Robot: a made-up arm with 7 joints.
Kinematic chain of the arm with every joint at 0, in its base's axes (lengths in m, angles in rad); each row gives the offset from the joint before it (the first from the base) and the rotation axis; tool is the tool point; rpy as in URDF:
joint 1: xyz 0 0 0.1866 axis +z
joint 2: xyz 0 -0.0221 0.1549 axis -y
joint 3: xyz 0 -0.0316 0.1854 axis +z
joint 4: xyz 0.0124 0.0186 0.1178 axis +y
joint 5: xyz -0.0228 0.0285 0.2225 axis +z
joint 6: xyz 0 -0.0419 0.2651 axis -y
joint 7: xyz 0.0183 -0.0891 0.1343 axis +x
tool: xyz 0 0 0 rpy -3.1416 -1.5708 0
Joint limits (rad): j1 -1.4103..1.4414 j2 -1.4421..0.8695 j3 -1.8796..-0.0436 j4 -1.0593..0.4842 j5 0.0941..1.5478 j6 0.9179..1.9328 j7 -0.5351..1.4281
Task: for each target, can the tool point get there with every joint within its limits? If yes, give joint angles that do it. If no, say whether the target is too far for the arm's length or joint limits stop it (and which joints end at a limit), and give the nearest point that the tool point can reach.
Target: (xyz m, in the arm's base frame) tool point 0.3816 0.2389 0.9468
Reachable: yes | joints 0.0304 -0.7790 -1.5105 -0.4800 0.4784 1.6537 1.1641
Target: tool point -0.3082 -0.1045 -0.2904
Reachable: no: joint limits stop it (at a limit: joint 2, joint 4, joint 5) | nearest point -0.5846 -0.1982 0.2412 | short by 0.606 m
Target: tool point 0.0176 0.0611 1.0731
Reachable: yes | joints -1.1153 -0.5753 -0.5200 -0.8731 0.5617 1.4625 1.2242
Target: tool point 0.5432 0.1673 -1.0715
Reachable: no: too far | nearest point 0.7850 0.2418 0.0682 | short by 1.167 m
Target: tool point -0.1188 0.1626 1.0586
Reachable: yes | joints 0.9289 -0.2211 -1.7371 -0.4262 0.6637 1.8259 0.4031
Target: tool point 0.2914 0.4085 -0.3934
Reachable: no: joint limits stop it (at a limit: joint 2, joint 3, joint 4, joint 5, joint 6) | nearest point 0.4129 0.5788 0.1145 | short by 0.549 m
